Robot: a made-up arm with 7 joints.
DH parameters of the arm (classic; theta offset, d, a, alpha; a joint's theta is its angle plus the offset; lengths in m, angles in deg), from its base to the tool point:
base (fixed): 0 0.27 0.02 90
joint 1: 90 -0.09 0.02 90
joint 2: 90 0.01 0.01 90
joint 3: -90 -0.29 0.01 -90
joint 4: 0 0.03 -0.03 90
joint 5: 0 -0.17 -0.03 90
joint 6: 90 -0.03 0.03 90
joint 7: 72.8 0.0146 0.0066 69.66
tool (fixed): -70.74 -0.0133 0 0
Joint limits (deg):
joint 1: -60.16..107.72
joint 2: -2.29..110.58
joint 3: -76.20..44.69
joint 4: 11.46..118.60
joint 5: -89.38..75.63
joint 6: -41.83..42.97
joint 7: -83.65..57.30
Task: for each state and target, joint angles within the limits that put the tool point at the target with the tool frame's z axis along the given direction. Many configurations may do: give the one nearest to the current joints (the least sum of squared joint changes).
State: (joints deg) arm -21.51 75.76 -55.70 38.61 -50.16 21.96 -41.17
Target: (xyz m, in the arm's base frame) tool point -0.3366 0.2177 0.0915 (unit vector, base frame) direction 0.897 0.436 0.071
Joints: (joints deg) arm -60.11 26.28 -76.20 18.48 -81.59 -18.93 -4.64
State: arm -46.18 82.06 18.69 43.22 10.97 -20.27 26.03
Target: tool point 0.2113 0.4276 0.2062 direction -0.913 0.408 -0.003
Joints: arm -56.89 101.89 33.66 51.42 24.96 -37.27 12.92
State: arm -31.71 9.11 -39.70 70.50 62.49 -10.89 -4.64
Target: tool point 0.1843 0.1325 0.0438 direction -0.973 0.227 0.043
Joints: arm 10.13 32.40 -33.47 81.85 62.68 4.40 13.91
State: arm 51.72 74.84 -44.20 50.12 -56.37 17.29 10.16
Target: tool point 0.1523 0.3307 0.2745 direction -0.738 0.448 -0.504
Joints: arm 60.16 92.19 -39.70 98.14 -48.80 19.16 -8.28
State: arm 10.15 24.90 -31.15 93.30 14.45 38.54 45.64
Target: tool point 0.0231 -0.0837 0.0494 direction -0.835 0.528 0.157
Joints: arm -5.06 -2.29 -59.96 87.75 -33.78 41.70 -4.83
